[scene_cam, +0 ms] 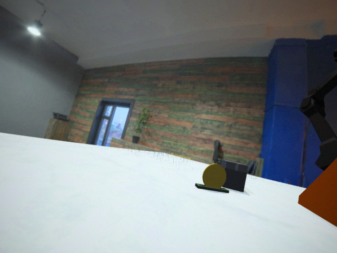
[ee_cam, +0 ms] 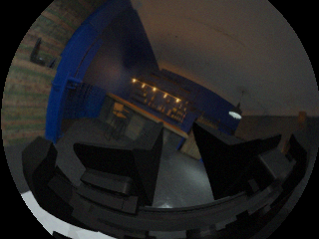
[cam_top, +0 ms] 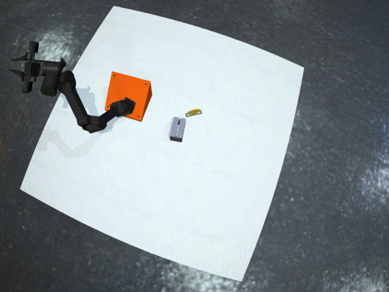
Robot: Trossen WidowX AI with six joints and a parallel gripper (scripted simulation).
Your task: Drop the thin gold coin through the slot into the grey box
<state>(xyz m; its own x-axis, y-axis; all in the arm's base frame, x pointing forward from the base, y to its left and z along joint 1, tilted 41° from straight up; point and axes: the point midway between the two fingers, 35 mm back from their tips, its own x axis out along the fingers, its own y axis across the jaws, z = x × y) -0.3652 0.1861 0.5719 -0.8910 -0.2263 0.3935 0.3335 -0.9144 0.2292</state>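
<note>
The gold coin lies 610 mm ahead of my gripper tip, 380 mm to the left of it and 650 mm below it.
</note>
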